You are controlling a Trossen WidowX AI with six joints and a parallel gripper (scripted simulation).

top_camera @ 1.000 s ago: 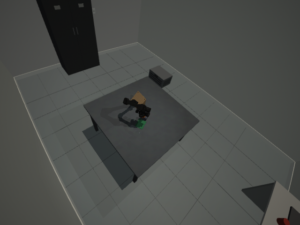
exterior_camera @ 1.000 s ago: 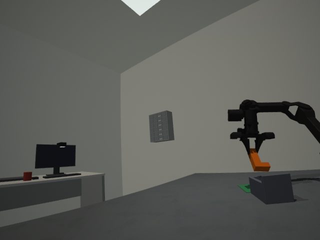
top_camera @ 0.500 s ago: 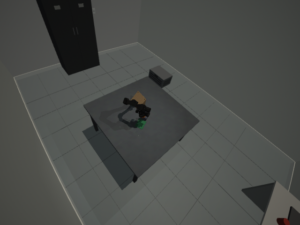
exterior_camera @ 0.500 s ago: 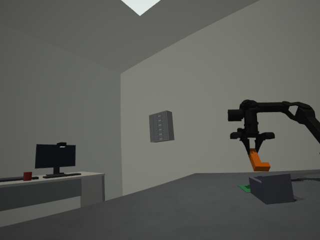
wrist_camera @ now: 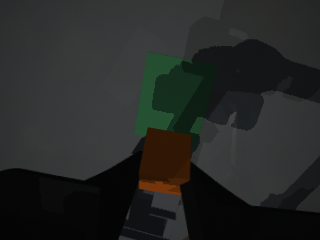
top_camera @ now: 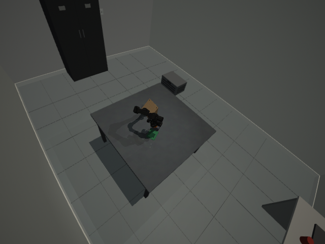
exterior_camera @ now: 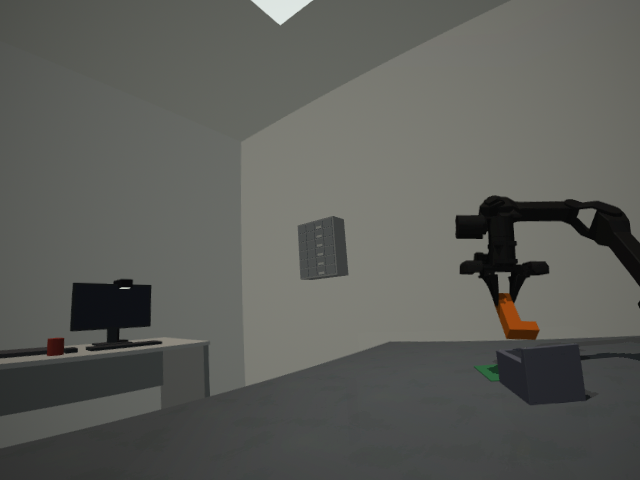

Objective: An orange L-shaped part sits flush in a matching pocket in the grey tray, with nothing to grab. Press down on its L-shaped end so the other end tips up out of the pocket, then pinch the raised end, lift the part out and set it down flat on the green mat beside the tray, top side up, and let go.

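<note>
Right now my gripper tip is 3 cm to the right of the orange L-shaped part, 3 cm above it and 2 cm past it. The rest, counted from my gripper tip: green mat: 17 cm below, 2 cm to the right, 1 cm ahead.
</note>
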